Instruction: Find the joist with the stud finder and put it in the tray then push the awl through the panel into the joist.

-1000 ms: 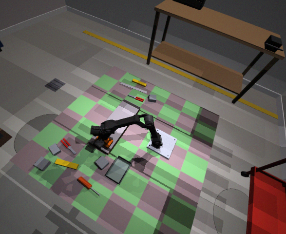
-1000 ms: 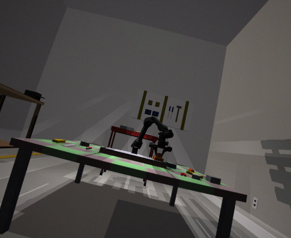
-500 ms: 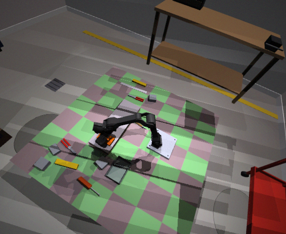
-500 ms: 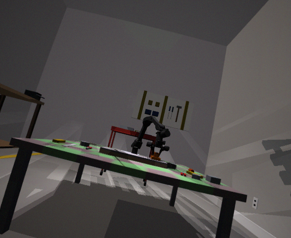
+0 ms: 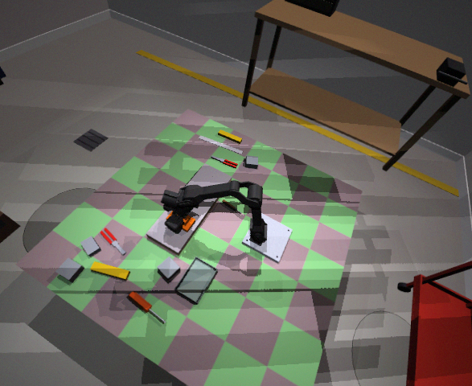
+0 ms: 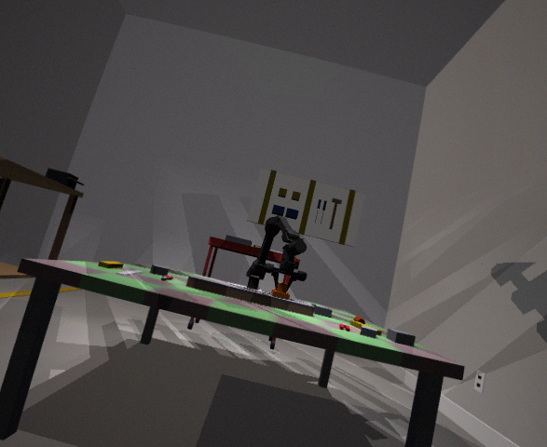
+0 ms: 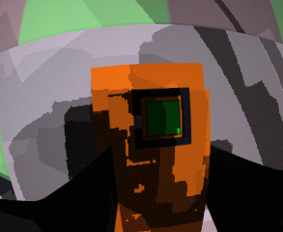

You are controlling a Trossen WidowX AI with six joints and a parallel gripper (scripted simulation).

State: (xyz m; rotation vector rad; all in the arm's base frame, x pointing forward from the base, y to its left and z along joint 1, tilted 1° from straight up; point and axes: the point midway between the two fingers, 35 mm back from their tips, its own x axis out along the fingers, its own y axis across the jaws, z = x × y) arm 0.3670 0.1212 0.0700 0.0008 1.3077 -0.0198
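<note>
The glass-like tray lies 22 cm behind my gripper tip, 19 cm to the left of it and 5 cm below it. From my gripper tip the other things lie so: awl: 19 cm behind, 22 cm to the right, 6 cm below; then ruler: 10 cm ahead, 60 cm to the right, 6 cm below; then orange stud finder: 1 cm ahead, 2 cm above.
</note>
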